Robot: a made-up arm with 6 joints.
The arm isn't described. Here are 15 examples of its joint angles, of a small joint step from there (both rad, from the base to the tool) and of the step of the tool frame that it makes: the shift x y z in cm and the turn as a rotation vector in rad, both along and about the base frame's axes.
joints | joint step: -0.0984 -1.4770 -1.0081 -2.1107 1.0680 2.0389 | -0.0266 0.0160 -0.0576 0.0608 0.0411 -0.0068
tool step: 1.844 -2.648 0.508 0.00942 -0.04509 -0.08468
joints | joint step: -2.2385 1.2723 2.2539 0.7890 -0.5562 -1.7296 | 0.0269 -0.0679 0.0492 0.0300 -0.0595 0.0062
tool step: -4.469 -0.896 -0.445 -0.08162 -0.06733 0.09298
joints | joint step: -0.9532 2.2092 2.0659 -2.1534 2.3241 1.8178 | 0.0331 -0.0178 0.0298 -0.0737 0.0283 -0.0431
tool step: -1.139 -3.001 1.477 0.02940 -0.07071 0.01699
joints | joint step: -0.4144 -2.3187 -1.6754 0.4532 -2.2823 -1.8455 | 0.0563 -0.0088 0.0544 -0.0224 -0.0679 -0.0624
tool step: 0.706 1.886 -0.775 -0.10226 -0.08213 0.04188
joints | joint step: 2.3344 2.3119 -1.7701 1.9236 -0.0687 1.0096 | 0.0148 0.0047 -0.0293 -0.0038 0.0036 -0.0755
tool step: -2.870 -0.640 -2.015 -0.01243 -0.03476 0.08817
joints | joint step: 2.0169 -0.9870 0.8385 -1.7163 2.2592 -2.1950 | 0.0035 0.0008 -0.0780 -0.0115 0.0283 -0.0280
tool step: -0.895 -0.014 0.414 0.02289 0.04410 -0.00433
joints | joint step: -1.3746 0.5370 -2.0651 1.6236 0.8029 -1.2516 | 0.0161 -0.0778 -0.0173 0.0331 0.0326 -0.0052
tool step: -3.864 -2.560 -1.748 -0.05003 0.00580 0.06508
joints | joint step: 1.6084 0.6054 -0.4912 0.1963 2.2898 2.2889 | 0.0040 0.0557 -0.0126 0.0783 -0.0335 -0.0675
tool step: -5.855 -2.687 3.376 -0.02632 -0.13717 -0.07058
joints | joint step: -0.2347 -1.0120 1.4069 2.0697 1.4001 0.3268 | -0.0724 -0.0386 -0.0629 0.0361 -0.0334 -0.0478
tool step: 0.220 -1.610 3.548 0.02080 0.00509 -0.00241
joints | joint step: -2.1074 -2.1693 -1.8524 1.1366 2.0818 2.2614 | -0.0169 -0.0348 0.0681 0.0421 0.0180 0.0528
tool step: 0.376 -0.390 5.947 0.04650 0.07348 0.01457
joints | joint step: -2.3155 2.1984 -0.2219 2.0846 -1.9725 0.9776 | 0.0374 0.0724 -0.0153 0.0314 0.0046 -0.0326
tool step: 1.020 0.997 -0.473 0.04064 -0.03074 -0.06800
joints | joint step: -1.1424 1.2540 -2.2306 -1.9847 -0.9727 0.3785 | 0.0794 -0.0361 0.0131 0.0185 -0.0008 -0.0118
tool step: -0.989 -1.641 0.361 0.00590 -0.00617 0.10082
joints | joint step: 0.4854 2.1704 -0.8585 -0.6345 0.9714 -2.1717 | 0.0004 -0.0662 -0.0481 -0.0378 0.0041 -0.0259
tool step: 3.941 0.189 1.764 -0.06612 -0.04064 0.09668
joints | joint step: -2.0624 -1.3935 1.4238 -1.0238 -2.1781 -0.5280 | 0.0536 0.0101 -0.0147 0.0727 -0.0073 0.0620
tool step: 0.436 -0.883 0.081 -0.06421 -0.01261 0.07426
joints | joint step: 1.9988 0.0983 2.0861 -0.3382 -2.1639 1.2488 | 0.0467 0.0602 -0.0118 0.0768 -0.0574 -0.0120
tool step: -1.441 1.604 0.013 -0.01054 0.09270 0.03149
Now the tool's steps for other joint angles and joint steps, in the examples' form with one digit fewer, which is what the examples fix.
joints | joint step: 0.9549 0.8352 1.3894 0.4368 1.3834 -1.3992 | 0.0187 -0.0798 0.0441 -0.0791 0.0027 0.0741
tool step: 1.56 5.10 0.95 -0.0382 0.1053 0.0290
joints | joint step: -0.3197 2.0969 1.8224 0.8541 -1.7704 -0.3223 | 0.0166 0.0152 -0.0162 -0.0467 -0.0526 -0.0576
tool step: 1.06 1.16 2.06 0.0506 -0.0360 -0.0299
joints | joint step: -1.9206 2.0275 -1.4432 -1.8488 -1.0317 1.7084 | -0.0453 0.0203 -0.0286 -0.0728 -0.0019 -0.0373
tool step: -0.32 0.01 0.21 0.0429 0.0125 0.0291
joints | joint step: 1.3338 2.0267 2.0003 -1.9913 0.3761 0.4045 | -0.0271 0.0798 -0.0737 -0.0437 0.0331 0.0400
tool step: 0.69 -0.19 -0.91 -0.0171 -0.0528 -0.1238
